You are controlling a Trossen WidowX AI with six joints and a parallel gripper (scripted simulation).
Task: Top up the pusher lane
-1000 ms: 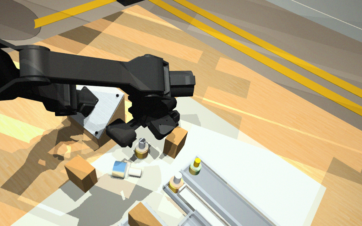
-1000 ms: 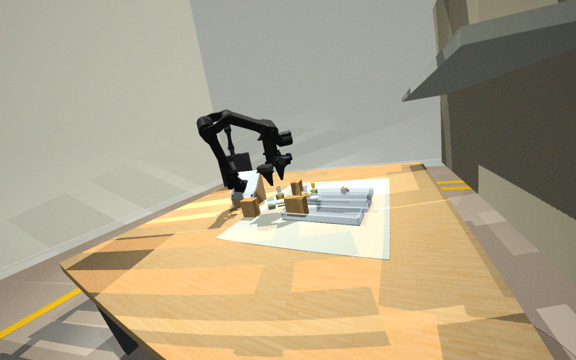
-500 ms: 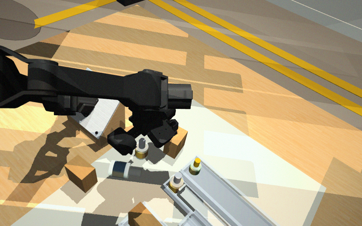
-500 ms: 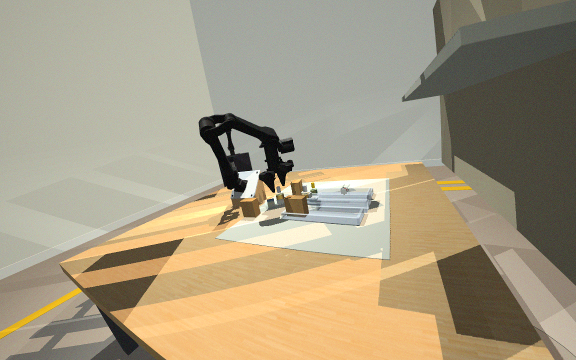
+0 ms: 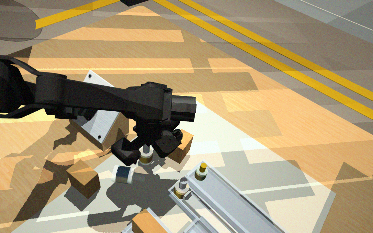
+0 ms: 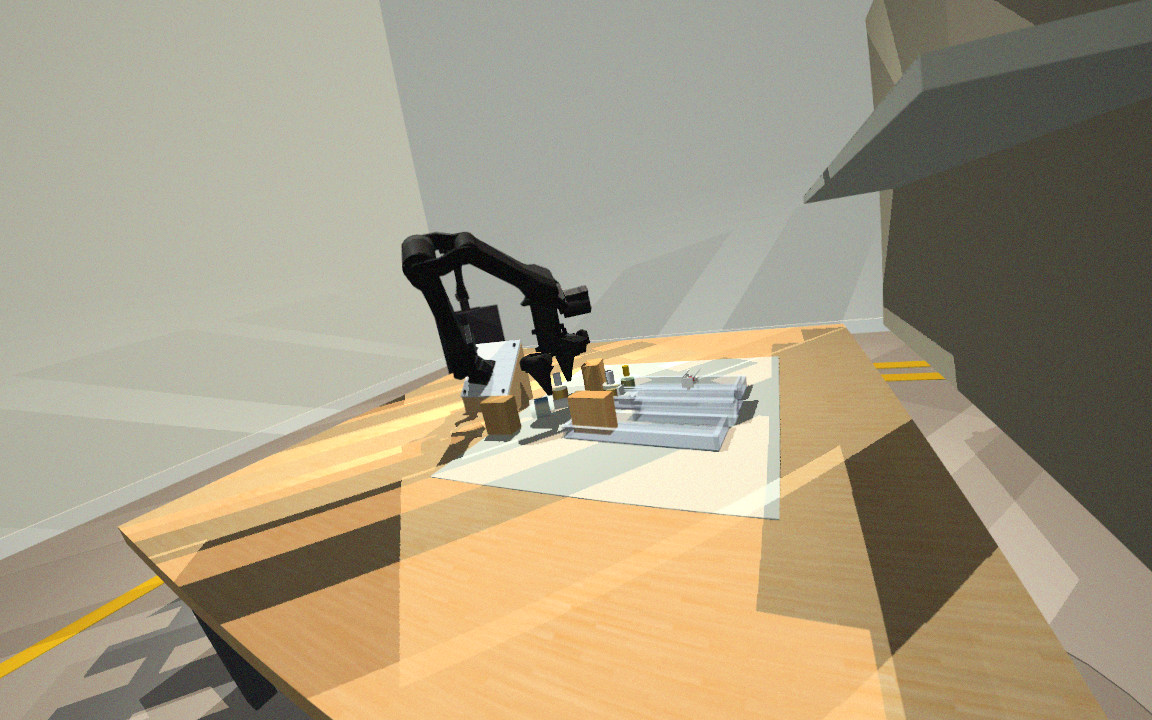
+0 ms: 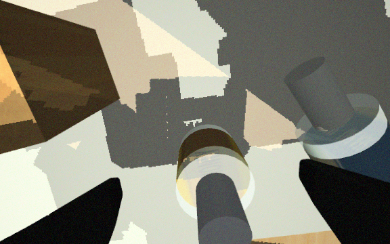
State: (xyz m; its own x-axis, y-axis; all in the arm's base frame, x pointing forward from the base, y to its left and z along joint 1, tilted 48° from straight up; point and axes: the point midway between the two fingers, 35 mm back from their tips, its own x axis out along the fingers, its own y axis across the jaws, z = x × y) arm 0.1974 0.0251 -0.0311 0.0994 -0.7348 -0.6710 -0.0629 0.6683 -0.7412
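The pale mat is 190 mm ahead of my gripper tip, 40 mm below it and 10 mm to the right of it.
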